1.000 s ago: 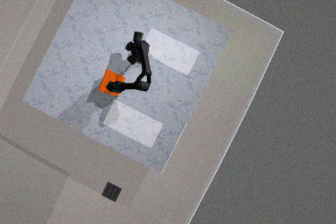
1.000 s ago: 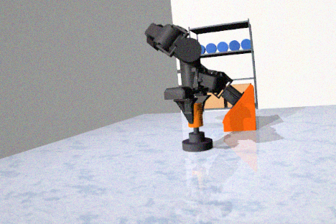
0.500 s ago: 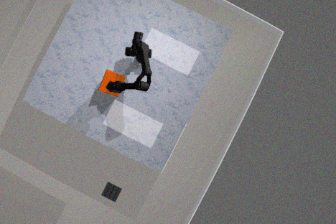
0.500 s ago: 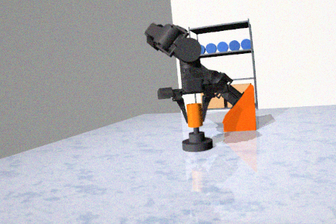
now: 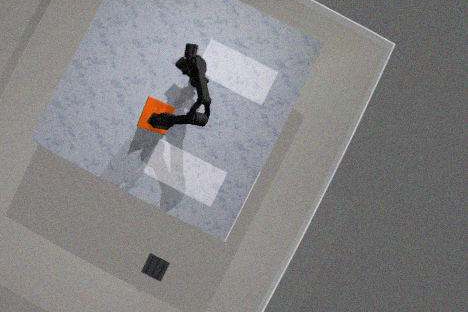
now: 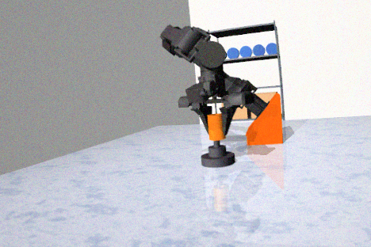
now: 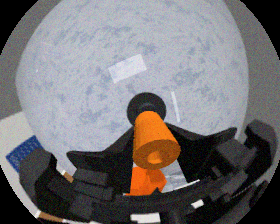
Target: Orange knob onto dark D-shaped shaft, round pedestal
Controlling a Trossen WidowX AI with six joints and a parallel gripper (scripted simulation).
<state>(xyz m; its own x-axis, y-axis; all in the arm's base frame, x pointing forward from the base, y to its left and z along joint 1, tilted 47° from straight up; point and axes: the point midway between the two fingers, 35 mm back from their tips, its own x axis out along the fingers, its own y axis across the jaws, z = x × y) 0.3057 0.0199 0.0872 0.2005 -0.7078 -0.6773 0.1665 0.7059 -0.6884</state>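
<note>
The orange knob is 2 cm above my gripper tip. From my gripper tip the other things lie so: dark round pedestal (4 cm below).
</note>
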